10 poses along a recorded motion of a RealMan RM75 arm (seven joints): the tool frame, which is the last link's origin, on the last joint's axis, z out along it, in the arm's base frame.
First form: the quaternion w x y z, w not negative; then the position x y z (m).
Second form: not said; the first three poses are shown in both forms.
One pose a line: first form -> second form
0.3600 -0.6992 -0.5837 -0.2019 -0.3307 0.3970 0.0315 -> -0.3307 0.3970 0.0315 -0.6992 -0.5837 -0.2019 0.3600
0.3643 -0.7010 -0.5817 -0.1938 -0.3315 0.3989 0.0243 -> -0.3315 0.3989 0.0243 -0.7010 -0.5817 -0.1938 0.3643
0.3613 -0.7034 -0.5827 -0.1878 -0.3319 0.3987 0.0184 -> -0.3319 0.3987 0.0184 -0.7034 -0.5827 -0.1878 0.3613
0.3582 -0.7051 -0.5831 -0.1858 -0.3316 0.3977 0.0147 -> -0.3316 0.3977 0.0147 -0.7051 -0.5831 -0.1858 0.3582
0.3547 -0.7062 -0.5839 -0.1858 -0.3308 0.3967 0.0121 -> -0.3308 0.3967 0.0121 -0.7062 -0.5839 -0.1858 0.3547
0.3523 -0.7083 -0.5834 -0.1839 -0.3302 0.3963 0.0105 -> -0.3302 0.3963 0.0105 -0.7083 -0.5834 -0.1839 0.3523
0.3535 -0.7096 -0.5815 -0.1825 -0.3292 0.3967 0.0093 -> -0.3292 0.3967 0.0093 -0.7096 -0.5815 -0.1825 0.3535
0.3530 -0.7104 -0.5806 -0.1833 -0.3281 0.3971 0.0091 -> -0.3281 0.3971 0.0091 -0.7104 -0.5806 -0.1833 0.3530
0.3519 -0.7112 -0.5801 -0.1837 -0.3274 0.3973 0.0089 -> -0.3274 0.3973 0.0089 -0.7112 -0.5801 -0.1837 0.3519
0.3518 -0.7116 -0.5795 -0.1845 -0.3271 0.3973 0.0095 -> -0.3271 0.3973 0.0095 -0.7116 -0.5795 -0.1845 0.3518
